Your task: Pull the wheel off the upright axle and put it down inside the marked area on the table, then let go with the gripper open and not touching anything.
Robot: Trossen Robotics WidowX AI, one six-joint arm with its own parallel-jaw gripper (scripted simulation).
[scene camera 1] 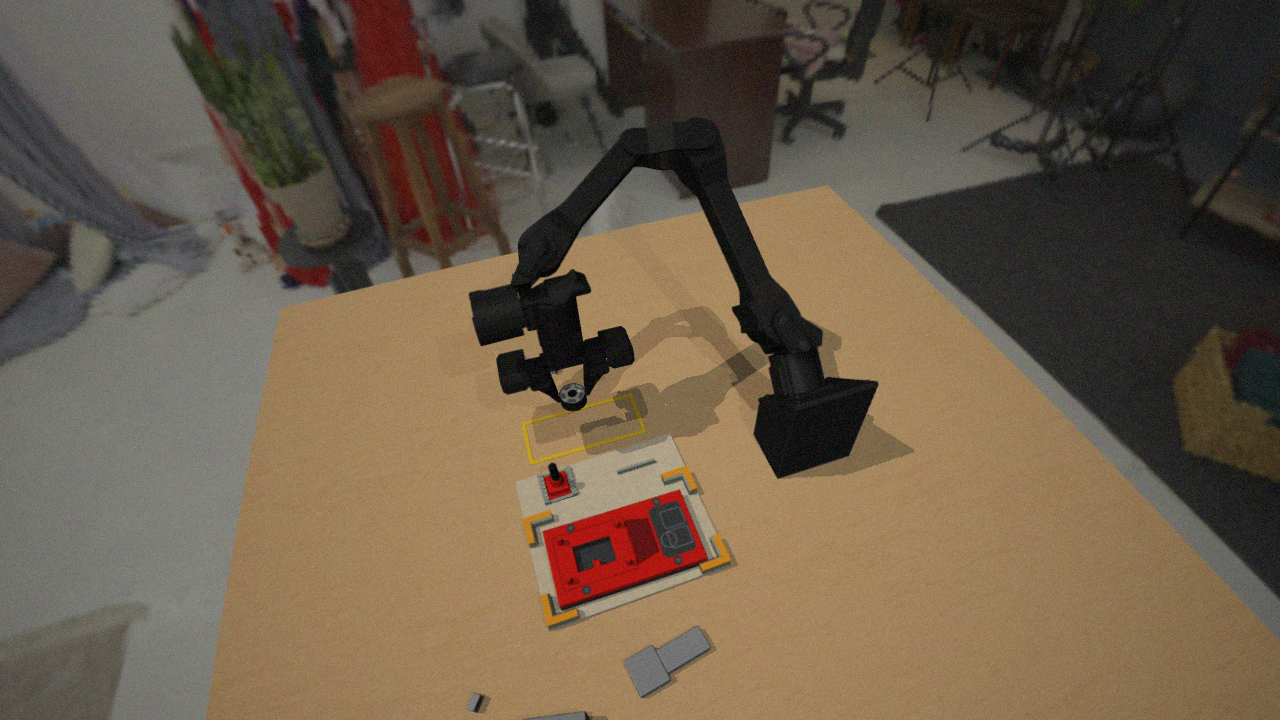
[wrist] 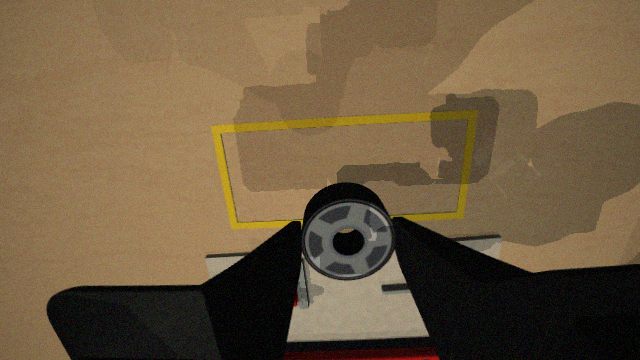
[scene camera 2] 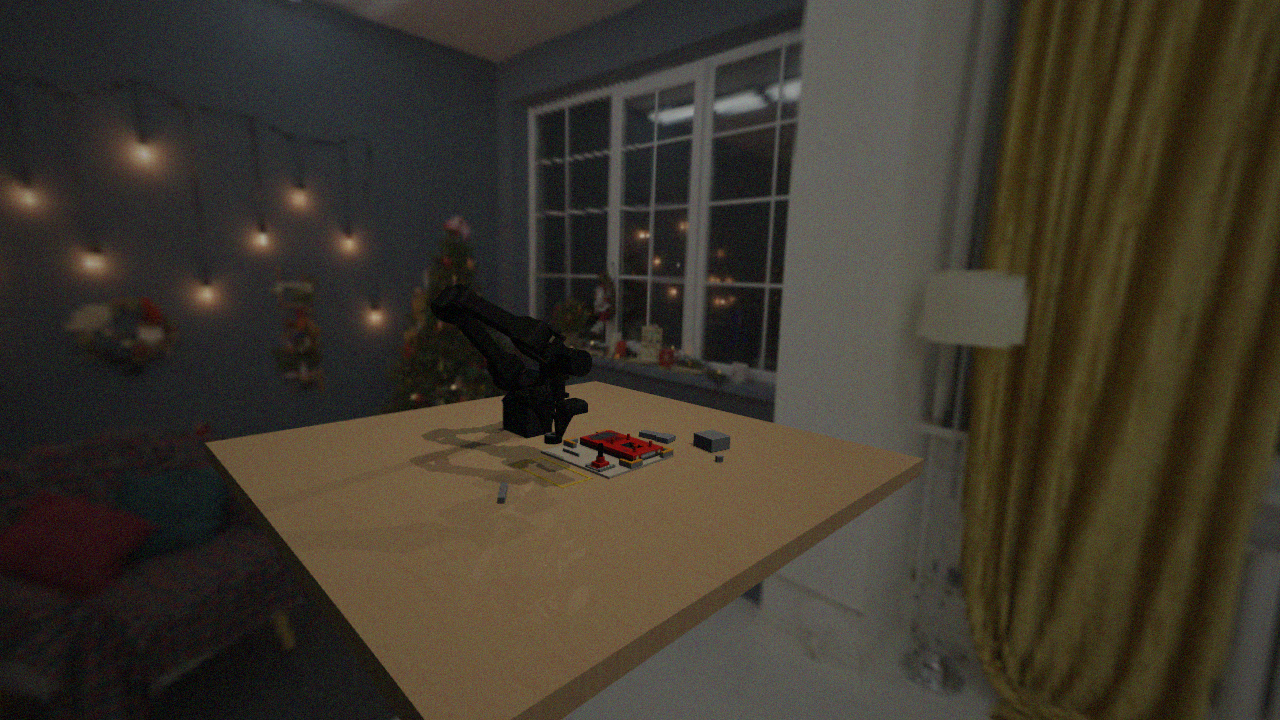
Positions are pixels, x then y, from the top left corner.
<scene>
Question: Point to a red plate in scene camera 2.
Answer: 615, 444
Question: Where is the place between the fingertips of my gripper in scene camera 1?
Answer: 573, 396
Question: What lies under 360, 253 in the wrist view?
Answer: A wheel.
</scene>
